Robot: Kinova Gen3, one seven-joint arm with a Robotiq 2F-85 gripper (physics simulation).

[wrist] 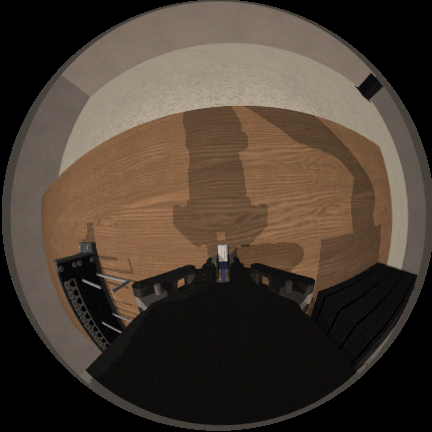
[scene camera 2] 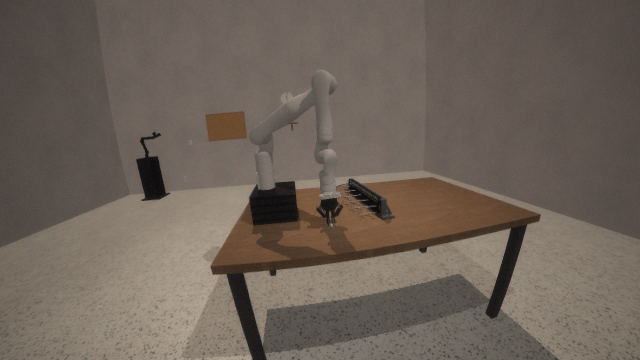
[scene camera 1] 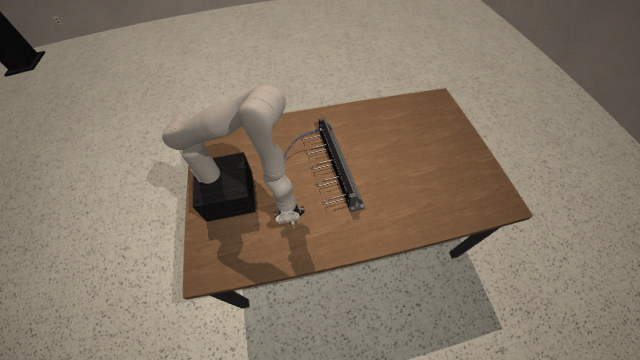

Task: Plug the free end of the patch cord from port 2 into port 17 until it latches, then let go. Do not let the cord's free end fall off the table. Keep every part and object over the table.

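Places are measured from the arm's base along level axes (x ahead, y left, z up), in centimetres.
Pixels of known places: gripper, fingertip midpoint: (wrist: pixel 222 260) (scene camera 2: pixel 330 224); arm's base, link origin: (scene camera 2: pixel 267 187) (scene camera 1: pixel 209 174).
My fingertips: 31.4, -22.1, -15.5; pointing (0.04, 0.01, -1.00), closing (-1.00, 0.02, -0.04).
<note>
Ahead of a thing's pixels: the offset from my fingertips to its top centre, as dx, dy, dz. "pt": to the spot under its first point. Level surfaces: height alone.
The cord's free end, a clear plug {+0.0, -1.2, +0.9} (wrist: pixel 223 252) with a dark blue boot, sits between my fingertips in the wrist view and points away from the wrist. My gripper (scene camera 1: pixel 292 222) (scene camera 2: pixel 330 220) (wrist: pixel 222 260) is shut on it, low over the table beside the panel's near end. The blue patch cord {pt +10.5, +41.2, +5.9} (scene camera 1: pixel 298 139) runs from the far end of the black patch panel {+22.7, +24.5, +9.9} (scene camera 1: pixel 340 162) (scene camera 2: pixel 368 193) (wrist: pixel 80 300) and passes behind the arm. The panel's row of ports shows at the left in the wrist view. I cannot tell which opening is port 17.
Several thin metal cord-guide rods {pt +19.3, +14.2, +1.6} (scene camera 1: pixel 327 184) (scene camera 2: pixel 367 206) (wrist: pixel 112 326) stick out from the panel toward the arm's side. The black base block (scene camera 1: pixel 225 187) (scene camera 2: pixel 274 204) (wrist: pixel 365 310) stands on the other side of the gripper. The wooden table's {dz -0.2} (scene camera 1: pixel 425 150) (scene camera 2: pixel 450 210) front edge lies beyond the gripper.
</note>
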